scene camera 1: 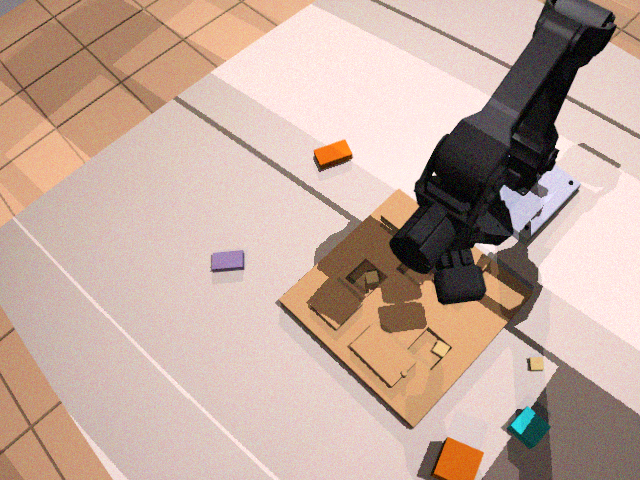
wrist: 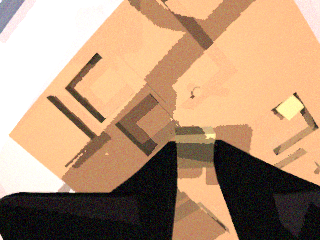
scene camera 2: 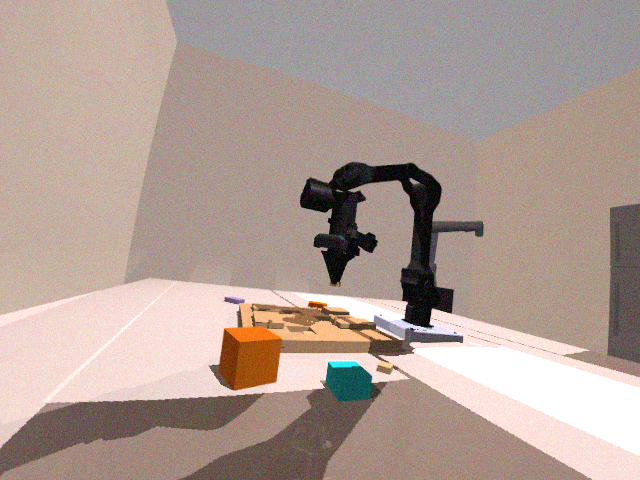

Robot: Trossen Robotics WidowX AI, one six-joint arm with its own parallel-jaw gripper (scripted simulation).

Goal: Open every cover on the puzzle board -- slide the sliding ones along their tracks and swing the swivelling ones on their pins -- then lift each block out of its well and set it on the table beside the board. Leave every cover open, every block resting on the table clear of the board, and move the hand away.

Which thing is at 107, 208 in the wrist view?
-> The gripper.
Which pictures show the gripper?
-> Scene camera 1, the wrist view and scene camera 2: all of them.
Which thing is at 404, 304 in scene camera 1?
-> A tan puzzle board.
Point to a tan puzzle board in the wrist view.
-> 261, 58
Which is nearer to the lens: the teal cube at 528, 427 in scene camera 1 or the orange slab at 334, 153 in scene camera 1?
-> The teal cube.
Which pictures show the teal cube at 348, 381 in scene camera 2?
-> Scene camera 1 and scene camera 2 only.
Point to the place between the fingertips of the gripper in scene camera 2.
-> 335, 283
